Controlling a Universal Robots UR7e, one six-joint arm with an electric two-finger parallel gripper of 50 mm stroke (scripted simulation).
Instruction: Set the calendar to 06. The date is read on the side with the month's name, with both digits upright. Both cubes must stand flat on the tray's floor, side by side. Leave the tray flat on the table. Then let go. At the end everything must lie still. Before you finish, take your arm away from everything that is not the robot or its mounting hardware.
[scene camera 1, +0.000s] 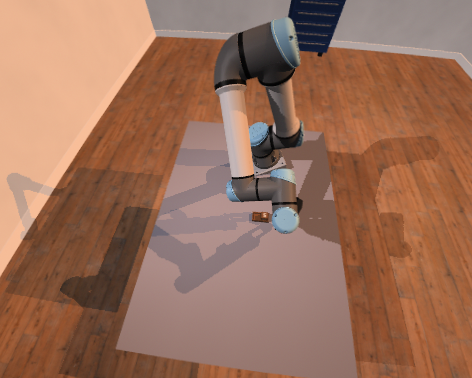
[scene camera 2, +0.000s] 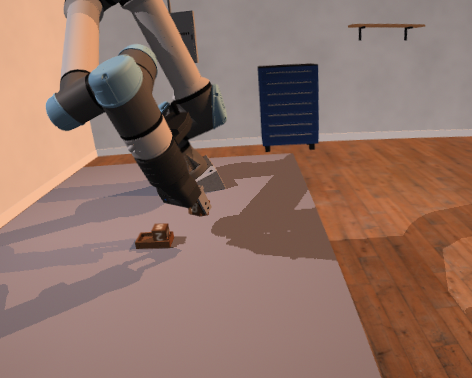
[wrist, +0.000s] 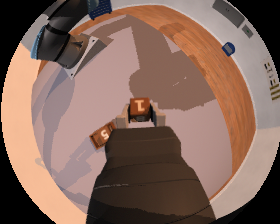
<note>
In view: my gripper (scene camera 2: 200, 208).
My gripper also shows in the wrist view (wrist: 139, 109).
</note>
